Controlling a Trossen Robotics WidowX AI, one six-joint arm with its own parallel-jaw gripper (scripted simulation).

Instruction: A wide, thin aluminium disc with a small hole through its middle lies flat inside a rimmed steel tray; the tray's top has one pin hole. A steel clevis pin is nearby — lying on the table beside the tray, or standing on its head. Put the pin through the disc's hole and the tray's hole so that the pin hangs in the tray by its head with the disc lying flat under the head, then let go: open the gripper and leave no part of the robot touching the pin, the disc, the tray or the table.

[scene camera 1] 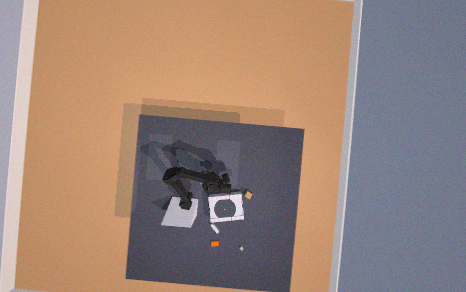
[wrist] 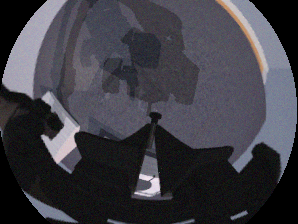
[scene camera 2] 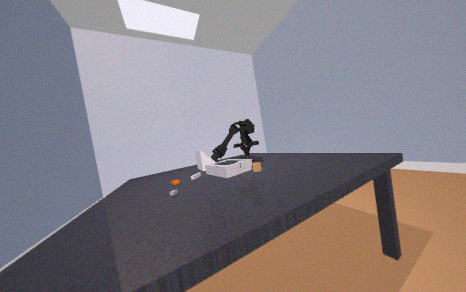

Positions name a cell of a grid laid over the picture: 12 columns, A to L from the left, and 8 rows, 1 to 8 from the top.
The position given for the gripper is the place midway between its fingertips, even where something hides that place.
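Observation:
A clevis pin is being carried by the gripper (wrist: G5).

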